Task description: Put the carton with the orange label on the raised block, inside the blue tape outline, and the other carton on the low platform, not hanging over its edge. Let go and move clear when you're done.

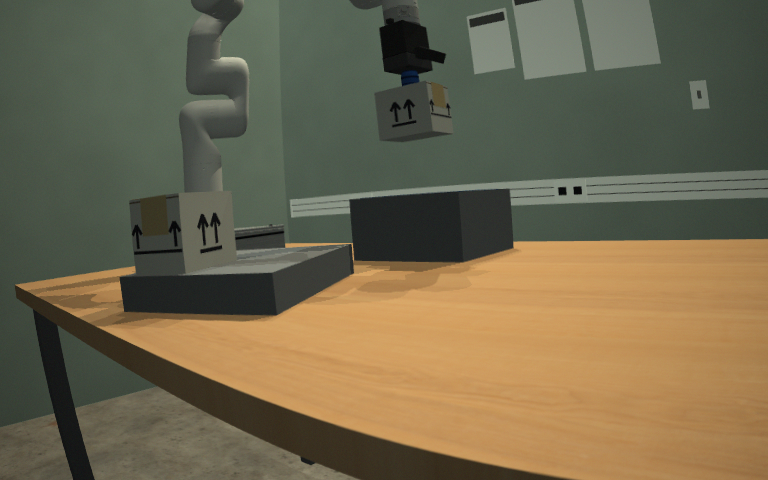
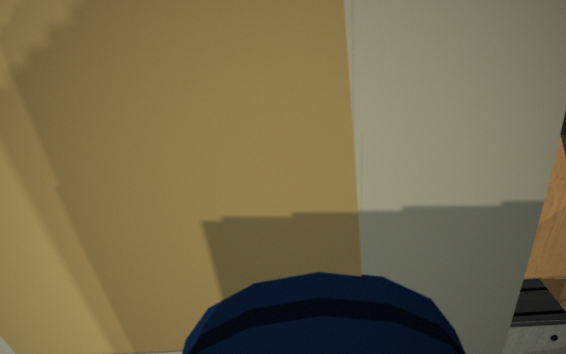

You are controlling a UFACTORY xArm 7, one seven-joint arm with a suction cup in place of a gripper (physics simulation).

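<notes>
My suction gripper (image 1: 410, 82) (image 2: 322, 325), a blue cup under a black body, is attached to the top of a pale carton (image 1: 403, 114) (image 2: 440, 110) with brown tape and black arrows. The carton hangs level in the air above the raised block (image 1: 407, 229), with a gap below it. Another pale carton (image 1: 208, 232) stands upright on the low platform (image 1: 198, 293), near its front left corner. No orange label shows on the visible faces of either carton, so I cannot tell which has it. The blue tape outline does not show.
The raised block stands behind and right of the low platform on the wooden table (image 1: 509, 350) (image 2: 547, 230). The arm's base column (image 1: 202, 164) rises behind the standing carton. A grey rail (image 1: 260, 234) lies behind the platform. The wall (image 1: 623, 130) is at the back.
</notes>
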